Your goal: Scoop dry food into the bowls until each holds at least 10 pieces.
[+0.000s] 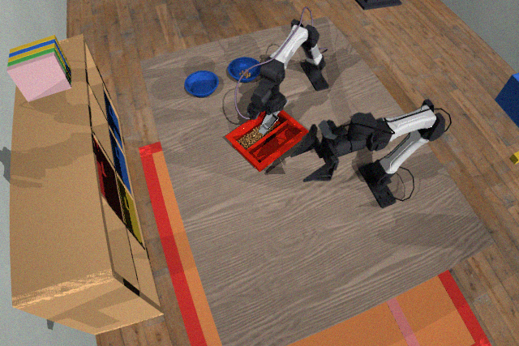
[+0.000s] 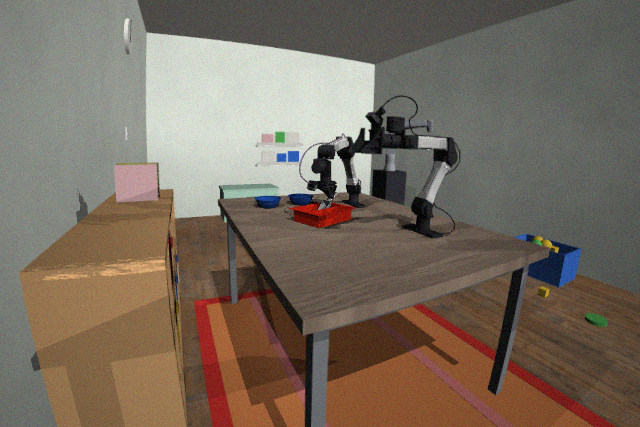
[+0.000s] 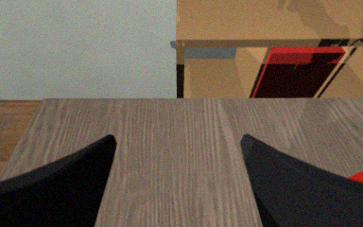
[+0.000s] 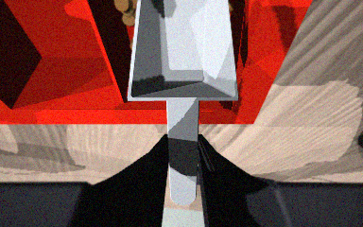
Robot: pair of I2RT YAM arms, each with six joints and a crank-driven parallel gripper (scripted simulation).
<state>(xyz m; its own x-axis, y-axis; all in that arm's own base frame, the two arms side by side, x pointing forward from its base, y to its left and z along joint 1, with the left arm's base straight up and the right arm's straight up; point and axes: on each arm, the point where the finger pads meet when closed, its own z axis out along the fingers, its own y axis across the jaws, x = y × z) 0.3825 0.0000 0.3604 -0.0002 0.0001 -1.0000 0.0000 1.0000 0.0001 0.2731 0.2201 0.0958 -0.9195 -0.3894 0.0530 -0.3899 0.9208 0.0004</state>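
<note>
Now: the red box 80 mm ahead of my right hand, 90 mm to the left of it and 50 mm below it. The rest, counted from my right hand: grey scoop (30 mm ahead, 10 mm to the left, 30 mm below).
</note>
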